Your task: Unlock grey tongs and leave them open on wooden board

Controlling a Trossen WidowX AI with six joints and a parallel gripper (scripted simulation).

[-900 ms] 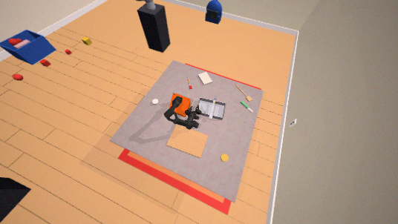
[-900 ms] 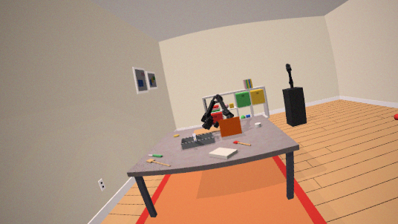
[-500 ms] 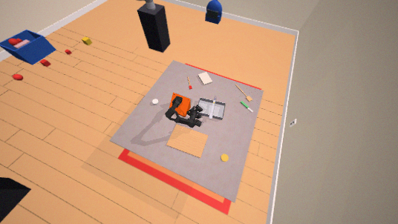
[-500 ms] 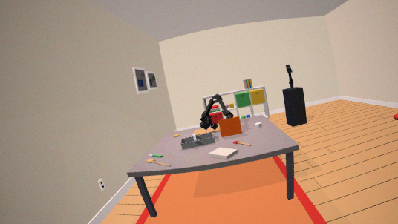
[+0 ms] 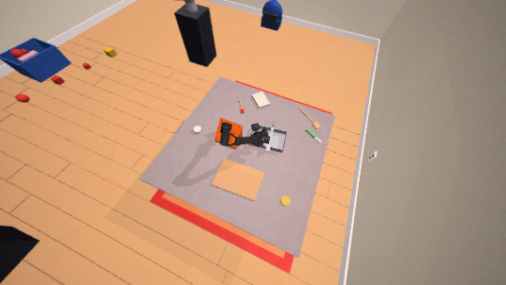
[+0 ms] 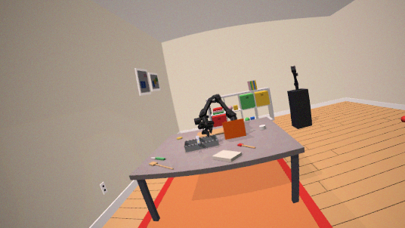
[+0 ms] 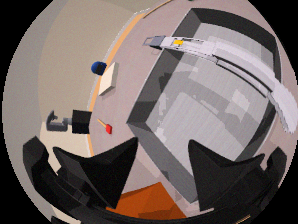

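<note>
The yellow lock piece lies 100 mm ahead of my gripper tip, 80 mm to the left of it and 20 mm below it. The rest, counted from my gripper tip: wooden board 410 mm to the right, 70 mm below; red-tipped tool 280 mm behind, 270 mm to the left, 80 mm below; grey roasting tin 90 mm ahead, 50 mm below, 20 mm to the left.
</note>
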